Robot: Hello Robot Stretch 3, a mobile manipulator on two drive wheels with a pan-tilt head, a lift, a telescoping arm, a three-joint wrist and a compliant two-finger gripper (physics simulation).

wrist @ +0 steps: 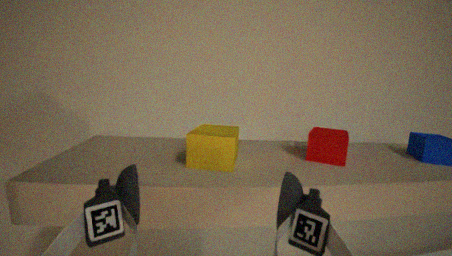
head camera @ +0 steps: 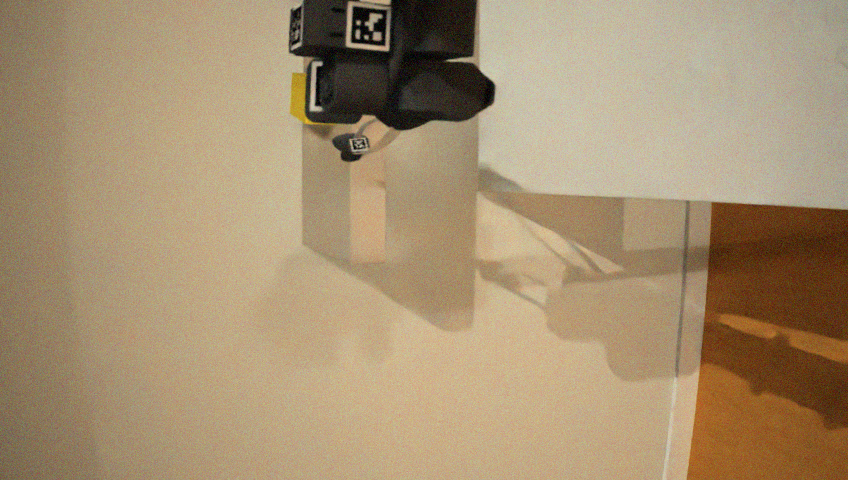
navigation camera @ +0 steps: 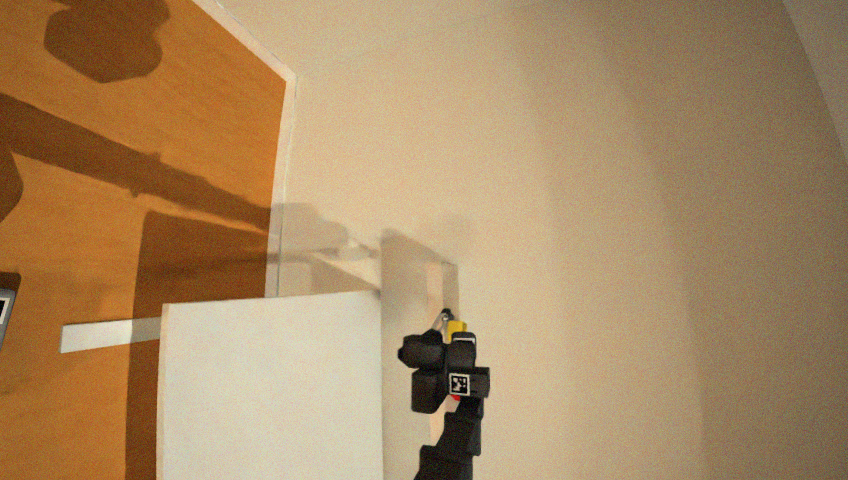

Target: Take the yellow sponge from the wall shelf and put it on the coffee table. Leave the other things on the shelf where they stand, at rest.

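Frame: origin at the robot's base, x ahead, y left, z up, level; metres.
Where they show: gripper, fingertip midpoint: (wrist: 210, 188) (navigation camera: 448, 336).
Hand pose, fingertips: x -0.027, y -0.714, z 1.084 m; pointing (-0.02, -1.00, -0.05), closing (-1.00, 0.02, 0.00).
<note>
After its pixels a point has its place.
The yellow sponge (head camera: 297, 98) {x -0.030, y -0.900, z 1.100 m} (navigation camera: 455, 328) {x -0.017, y -0.845, z 1.079 m} (wrist: 212, 148) {x -0.028, y -0.843, z 1.084 m} stands on the wall shelf (head camera: 367, 220) {x 0.130, y -0.773, z 1.031 m} (navigation camera: 436, 276) {x 0.143, y -0.772, z 1.036 m} (wrist: 165, 204) {x 0.020, y -0.783, z 1.035 m}, partly hidden behind the wrist in the head and navigation views. My gripper (wrist: 210, 188) {x -0.027, y -0.714, z 1.084 m} is open, its fingers apart at the shelf's front edge in the wrist view. The sponge is beyond the fingertips, between their lines and a little above them in that view; nothing is between the fingers. One finger shows in the head view, the other is hidden. The white coffee table (head camera: 654, 89) {x -0.065, y -0.587, z 0.720 m} (navigation camera: 267, 386) {x -0.136, y -0.474, z 0.720 m} extends out below the shelf.
A red block (wrist: 327, 146) {x -0.205, y -0.892, z 1.082 m} (navigation camera: 455, 397) {x -0.248, y -0.910, z 1.065 m} stands right of the sponge in the wrist view, and a blue block (wrist: 429, 148) {x -0.415, y -0.908, z 1.082 m} stands farther right, cut by the frame edge. The wall rises behind the shelf. Orange floor (head camera: 773, 404) {x 0.586, y -0.744, z 0.001 m} (navigation camera: 208, 118) {x 0.861, y -0.549, z 0.000 m} shows past the table.
</note>
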